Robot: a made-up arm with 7 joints. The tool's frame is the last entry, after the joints.
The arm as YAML. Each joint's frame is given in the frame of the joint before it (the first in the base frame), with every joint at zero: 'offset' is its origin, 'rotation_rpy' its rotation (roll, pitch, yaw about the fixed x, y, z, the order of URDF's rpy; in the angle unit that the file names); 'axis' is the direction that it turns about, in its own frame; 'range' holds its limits. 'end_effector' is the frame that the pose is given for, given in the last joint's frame.
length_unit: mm
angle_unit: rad
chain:
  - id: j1
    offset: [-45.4, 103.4, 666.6]
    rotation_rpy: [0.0, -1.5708, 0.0]
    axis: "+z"
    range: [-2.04, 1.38]
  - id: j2
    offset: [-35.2, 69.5, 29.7]
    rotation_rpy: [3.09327, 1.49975, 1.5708]
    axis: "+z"
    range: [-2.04, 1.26]
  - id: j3
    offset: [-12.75, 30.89, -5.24]
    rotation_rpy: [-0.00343, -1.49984, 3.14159]
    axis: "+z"
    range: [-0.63, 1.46]
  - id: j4
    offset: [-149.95, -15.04, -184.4]
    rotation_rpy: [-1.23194, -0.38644, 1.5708]
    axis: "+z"
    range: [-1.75, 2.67]
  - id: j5
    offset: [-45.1, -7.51, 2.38]
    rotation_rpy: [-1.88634, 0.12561, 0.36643]
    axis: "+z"
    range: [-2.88, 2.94]
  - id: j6
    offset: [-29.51, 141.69, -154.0]
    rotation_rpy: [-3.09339, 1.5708, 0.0]
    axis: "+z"
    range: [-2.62, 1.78]
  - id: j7
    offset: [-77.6, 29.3, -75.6]
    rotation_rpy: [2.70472, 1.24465, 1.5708]
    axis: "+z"
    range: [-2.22, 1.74]
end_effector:
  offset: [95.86, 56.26, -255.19]
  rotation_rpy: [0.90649, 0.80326, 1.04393]
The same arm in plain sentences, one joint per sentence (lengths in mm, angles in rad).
The arm has seven revolute joints in a row. What follows holds with every joint at zero, and every direction is one of the base frame's.
Joint 1 lies 45.4 mm along -x and 103.4 mm along +y and 666.6 mm along +z from the base frame's origin and turns about -x, from -2.04 to 1.38 rad.
Joint 2 lies 29.7 mm along -x and 69.5 mm along +y and 35.2 mm along -z from joint 1 and turns about the direction (0.070901, -0.996313, 0.048301), from -2.04 to 1.26 rad.
Joint 3 lies 13.2 mm along -x and 5.8 mm along +y and 30.6 mm along +z from joint 2 and turns about +x, from -0.63 to 1.46 rad.
Joint 4 lies 184.4 mm along -x and 150.5 mm along +y and 7.8 mm along +z from joint 3 and turns about the direction (0.307893, 0.948077, 0.079698), from -1.75 to 2.67 rad.
Joint 5 lies 9.7 mm along -x and 1.9 mm along +y and 44.7 mm along +z from joint 4 and turns about -x, from -2.88 to 2.94 rad.
Joint 6 lies 154 mm along +x and 140.1 mm along -y and 36.3 mm along +z from joint 5 and turns about +z, from -2.62 to 1.78 rad.
Joint 7 lies 77.6 mm along -x and 29.3 mm along +y and 75.6 mm along -z from joint 6 and turns about the direction (0.423107, -0.858314, -0.290305), from -2.22 to 1.74 rad.
The tool frame, which is the frame that the pose is given for, lies 57 mm along -x and 272.3 mm along +y and 9.1 mm along -z from joint 7; its axes are the base frame's turned by roll 2.9557, pitch 0.0405 and yaw 1.3289 rad (as in URDF: about the fixed x, then y, then z).

